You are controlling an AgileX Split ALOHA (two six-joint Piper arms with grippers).
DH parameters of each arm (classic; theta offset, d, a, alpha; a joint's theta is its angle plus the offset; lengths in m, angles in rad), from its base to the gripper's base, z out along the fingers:
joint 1: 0 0.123 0 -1.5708
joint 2: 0.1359 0 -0.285 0
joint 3: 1.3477 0 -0.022 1.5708
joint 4: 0 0.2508 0 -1.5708
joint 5: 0 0 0.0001 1.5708
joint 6: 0 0.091 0 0
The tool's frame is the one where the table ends.
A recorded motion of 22 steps. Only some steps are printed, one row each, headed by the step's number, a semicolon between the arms.
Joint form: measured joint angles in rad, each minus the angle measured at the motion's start. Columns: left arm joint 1, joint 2, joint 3, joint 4, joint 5, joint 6; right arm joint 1, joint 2, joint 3, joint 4, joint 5, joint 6.
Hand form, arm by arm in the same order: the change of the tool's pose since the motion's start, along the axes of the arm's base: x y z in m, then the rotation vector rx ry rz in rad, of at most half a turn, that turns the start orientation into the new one. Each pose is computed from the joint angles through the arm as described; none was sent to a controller.
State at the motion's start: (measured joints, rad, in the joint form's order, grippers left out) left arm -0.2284 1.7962 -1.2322 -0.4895 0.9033 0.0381; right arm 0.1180 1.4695 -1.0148 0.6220 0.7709 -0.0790
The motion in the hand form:
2: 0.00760 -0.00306 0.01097 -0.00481 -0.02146 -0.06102; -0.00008 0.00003 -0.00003 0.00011 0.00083 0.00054
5: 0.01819 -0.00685 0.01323 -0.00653 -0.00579 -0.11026; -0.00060 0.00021 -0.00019 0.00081 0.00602 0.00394
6: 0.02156 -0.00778 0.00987 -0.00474 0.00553 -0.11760; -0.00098 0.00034 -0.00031 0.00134 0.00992 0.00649
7: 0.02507 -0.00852 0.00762 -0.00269 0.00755 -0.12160; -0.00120 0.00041 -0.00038 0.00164 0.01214 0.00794
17: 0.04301 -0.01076 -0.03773 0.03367 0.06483 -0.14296; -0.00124 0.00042 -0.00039 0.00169 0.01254 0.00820
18: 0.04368 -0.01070 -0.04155 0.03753 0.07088 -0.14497; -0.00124 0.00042 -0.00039 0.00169 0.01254 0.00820
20: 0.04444 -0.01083 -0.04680 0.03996 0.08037 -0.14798; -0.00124 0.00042 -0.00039 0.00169 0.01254 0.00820
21: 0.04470 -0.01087 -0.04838 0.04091 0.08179 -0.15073; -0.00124 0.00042 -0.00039 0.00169 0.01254 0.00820
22: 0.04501 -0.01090 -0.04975 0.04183 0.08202 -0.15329; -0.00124 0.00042 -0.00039 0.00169 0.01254 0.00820
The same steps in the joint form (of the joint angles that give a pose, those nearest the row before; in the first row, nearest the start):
2: 0.0000 0.0144 -0.0654 0.0008 0.0513 0.0434; 0.0000 0.0000 0.0000 0.0000 0.0010 0.0000
5: 0.0000 0.0589 -0.1405 0.0033 0.1136 0.0675; 0.0000 0.0000 0.0000 0.0000 0.0072 0.0000
6: 0.0000 0.0781 -0.1560 0.0045 0.1237 0.0704; 0.0000 0.0000 0.0000 0.0000 0.0119 0.0000
7: 0.0000 0.0937 -0.1706 0.0063 0.1263 0.0728; 0.0000 0.0000 0.0000 0.0000 0.0146 0.0000
17: 0.0000 0.2284 -0.2013 0.0230 0.0930 0.1036; 0.0000 0.0000 0.0000 0.0000 0.0151 0.0000
18: 0.0000 0.2378 -0.2013 0.0254 0.0907 0.1055; 0.0000 0.0000 0.0000 0.0000 0.0151 0.0000
20: 0.0000 0.2509 -0.2013 0.0254 0.0886 0.1096; 0.0000 0.0000 0.0000 0.0000 0.0151 0.0000
21: 0.0000 0.2549 -0.2013 0.0253 0.0874 0.1131; 0.0000 0.0000 0.0000 0.0000 0.0151 0.0000
22: 0.0000 0.2583 -0.2013 0.0254 0.0856 0.1167; 0.0000 0.0000 0.0000 0.0000 0.0151 0.0000

